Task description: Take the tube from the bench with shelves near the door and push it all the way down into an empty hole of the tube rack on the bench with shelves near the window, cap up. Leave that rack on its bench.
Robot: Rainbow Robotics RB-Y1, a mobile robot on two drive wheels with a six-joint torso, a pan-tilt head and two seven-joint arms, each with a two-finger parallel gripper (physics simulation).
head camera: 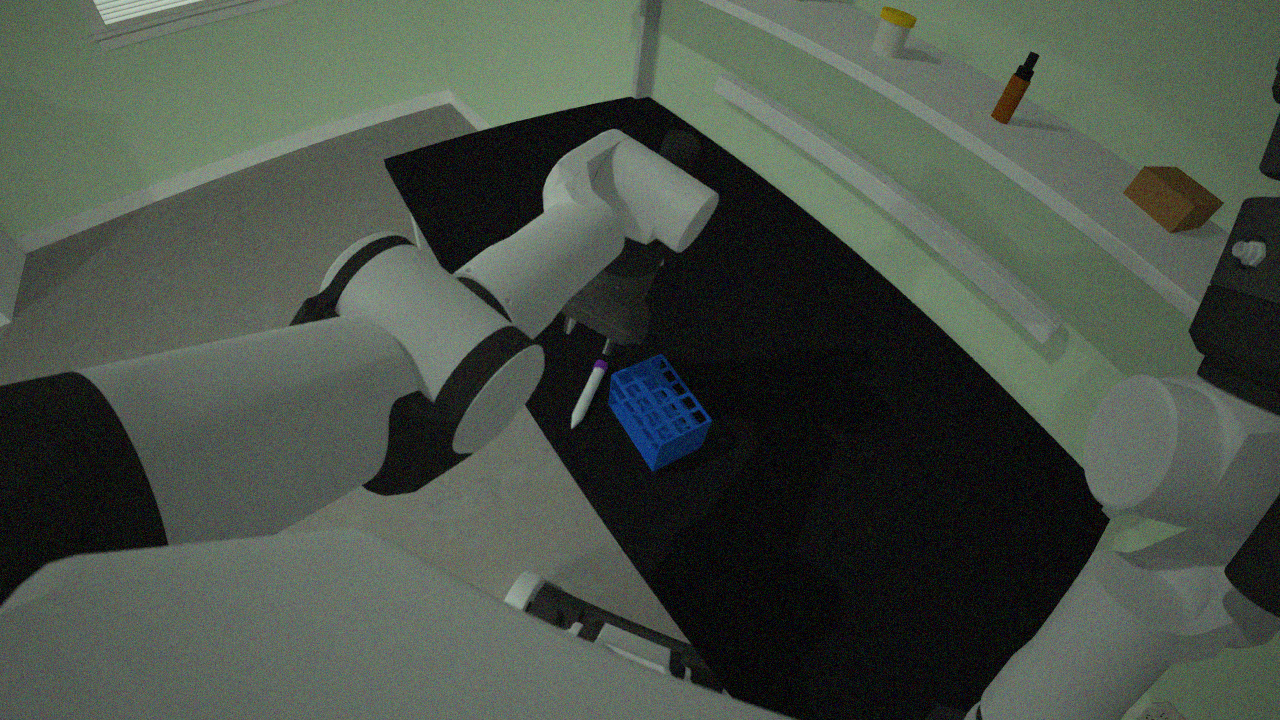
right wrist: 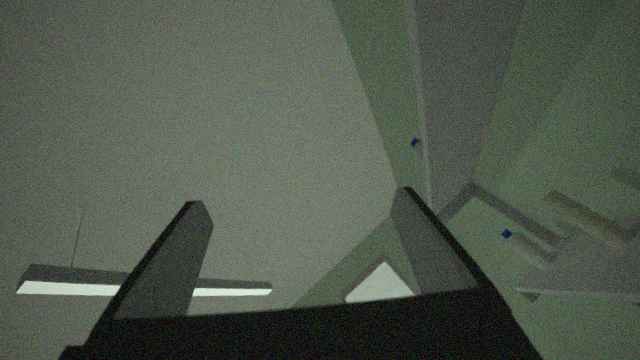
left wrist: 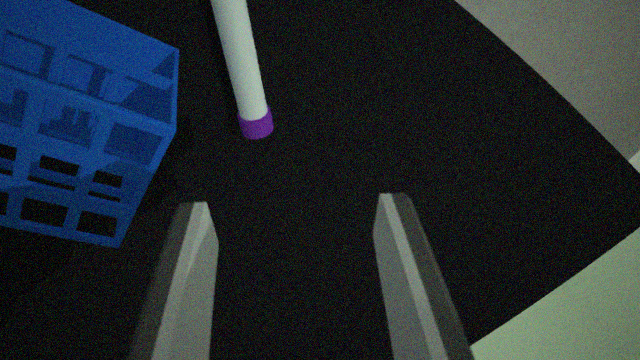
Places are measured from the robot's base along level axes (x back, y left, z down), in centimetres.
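Pixels of known places: left gripper, fingertip midpoint: point(head camera: 588, 338) point(left wrist: 294, 218); right gripper, fingertip midpoint: point(right wrist: 302, 206).
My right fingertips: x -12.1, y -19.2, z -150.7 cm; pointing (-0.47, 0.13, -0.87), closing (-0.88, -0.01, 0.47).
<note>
Ahead of a thing's pixels: the offset from my right fingertips to its top centre. "spot": to the spot under its first point. Level surfaces: height alone.
A white tube {dy +39.3, dx -10.6, dz +72.3 cm} point(head camera: 588, 394) point(left wrist: 242, 65) with a purple cap lies on the black bench top {dz +74.4 cm} point(head camera: 895, 376), its cap end toward my left gripper. Beside it stands a blue tube rack {dy +28.8, dx -10.5, dz +66.9 cm} point(head camera: 684, 445) point(left wrist: 125, 42) with open square holes; I see no tube in its visible holes. My left gripper point(head camera: 588, 336) point(left wrist: 294, 218) is partly open and empty, over the bench just past the cap end, with the rack off to one side. My right gripper point(right wrist: 302, 206) is wide open and empty, raised and away from the bench, facing the ceiling and wall.
A shelf {dz +28.7 cm} point(head camera: 966, 119) along the wall above the bench holds a yellow-lidded jar {spot: dy +15.5, dx -52.1, dz +25.9 cm} point(head camera: 890, 37), an orange bottle {spot: dy -0.4, dx -42.2, dz +25.1 cm} point(head camera: 1010, 96) and a brown box {spot: dy -20.8, dx -33.0, dz +25.7 cm} point(head camera: 1170, 198). A shelf post point(head camera: 646, 53) rises at the bench's far corner. A ceiling lamp point(right wrist: 70, 288) shows in the right wrist view.
</note>
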